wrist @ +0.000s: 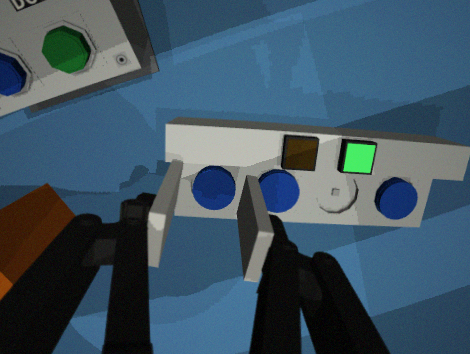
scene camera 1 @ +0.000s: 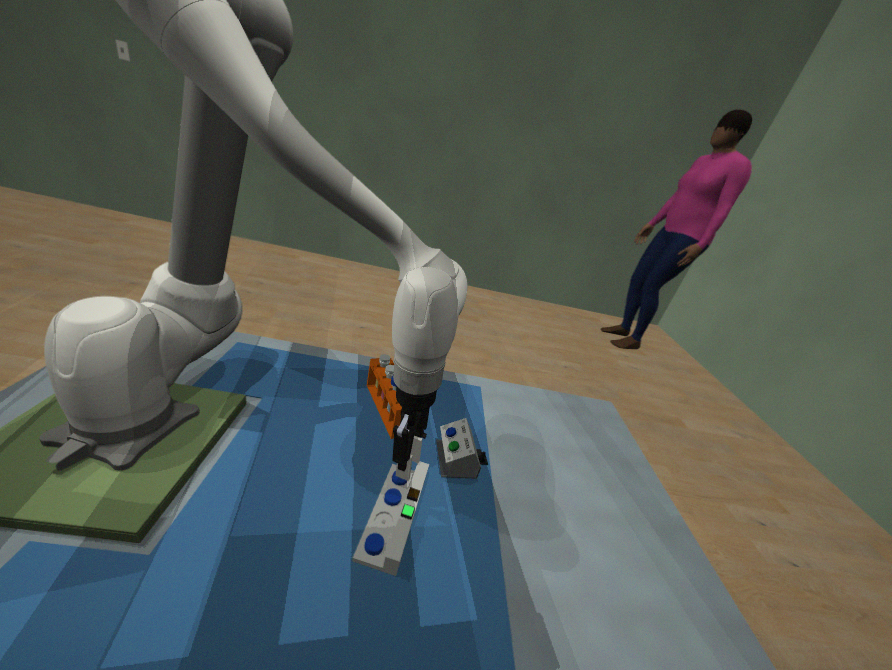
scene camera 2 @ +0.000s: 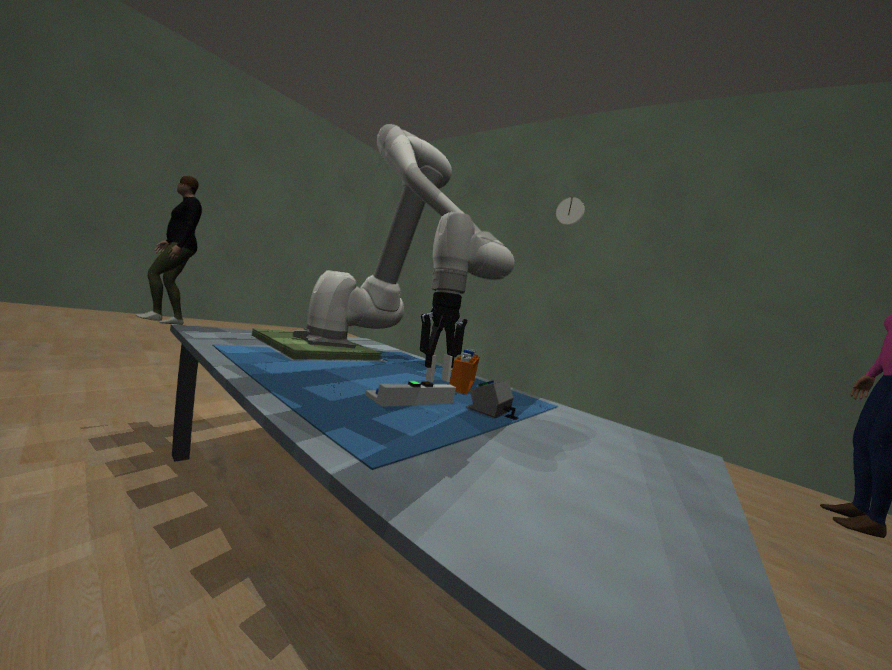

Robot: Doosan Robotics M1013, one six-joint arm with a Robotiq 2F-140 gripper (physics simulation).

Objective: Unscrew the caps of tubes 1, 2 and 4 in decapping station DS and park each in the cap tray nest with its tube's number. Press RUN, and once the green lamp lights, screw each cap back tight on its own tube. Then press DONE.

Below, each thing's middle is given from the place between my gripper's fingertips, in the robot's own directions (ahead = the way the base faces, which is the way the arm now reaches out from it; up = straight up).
Scene:
Right now the green DONE lamp (wrist: pixel 65 49) is 8 cm ahead of my hand, 9 cm to the left of it and 1 cm above it. From my hand the other things lie so: small grey button box (scene camera 1: pixel 465 462) 11 cm ahead, 12 cm to the left, 1 cm below.

